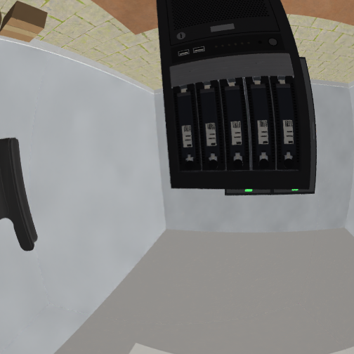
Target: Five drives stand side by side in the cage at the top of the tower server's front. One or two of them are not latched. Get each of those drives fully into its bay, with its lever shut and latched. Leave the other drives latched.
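Five dark drives stand side by side in the cage at the top of the black tower server (240, 180): the first (185, 110), second (209, 107), third (234, 106), fourth (260, 105) and fifth (285, 105) from the left. Each has a white label and a small grey catch near the lower end of its front. All five fronts look alike and about level, with their levers lying flat; no drive clearly juts out. Fine latch gaps are too small to tell. One black finger (19, 200) of my gripper shows at the left edge, far from the drives; the gripper is open and holds nothing.
A dark unit with two green lights (248, 190) shows behind the server's edge. Pale blue-grey walls (95, 150) stand left of and behind the server, over a grey surface (215, 285). A brown box (25, 20) is at the upper left, beyond the wall.
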